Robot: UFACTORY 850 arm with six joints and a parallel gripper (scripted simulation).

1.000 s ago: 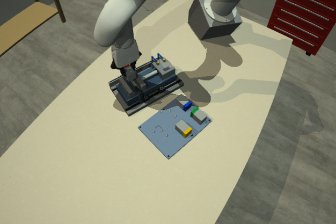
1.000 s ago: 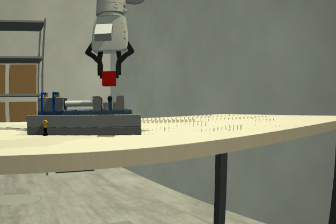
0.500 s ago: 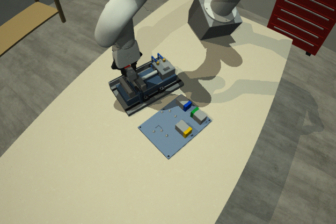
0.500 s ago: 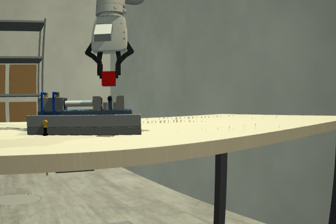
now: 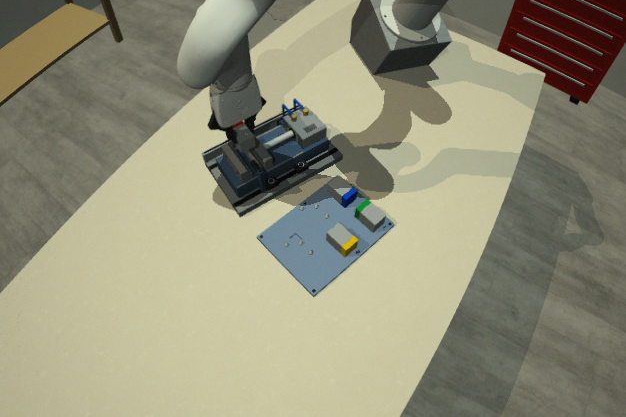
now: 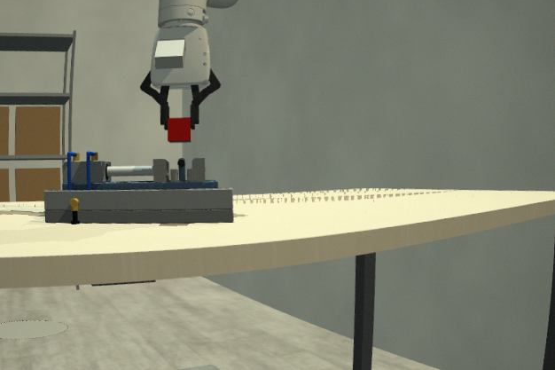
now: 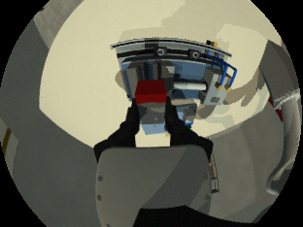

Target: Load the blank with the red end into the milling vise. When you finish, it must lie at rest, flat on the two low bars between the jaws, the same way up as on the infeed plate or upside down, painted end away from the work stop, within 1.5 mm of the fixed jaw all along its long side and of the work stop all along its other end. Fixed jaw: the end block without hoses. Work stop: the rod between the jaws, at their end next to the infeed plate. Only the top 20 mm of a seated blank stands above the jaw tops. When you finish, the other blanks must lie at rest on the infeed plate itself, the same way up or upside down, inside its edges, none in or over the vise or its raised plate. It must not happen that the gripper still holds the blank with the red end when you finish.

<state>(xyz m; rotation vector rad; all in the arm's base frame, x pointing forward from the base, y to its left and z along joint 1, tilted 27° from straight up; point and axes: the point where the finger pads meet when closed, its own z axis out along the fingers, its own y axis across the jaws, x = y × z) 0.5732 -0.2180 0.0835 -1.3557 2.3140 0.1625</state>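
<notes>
Now: the red-ended blank 20 mm below my hand. Also, from my hand: moving jaw 20 mm behind, 20 mm to the left, 90 mm below; then hose-side block 140 mm behind, 80 mm to the left, 90 mm below; then fixed jaw 30 mm ahead, 10 mm to the right, 90 mm below.
</notes>
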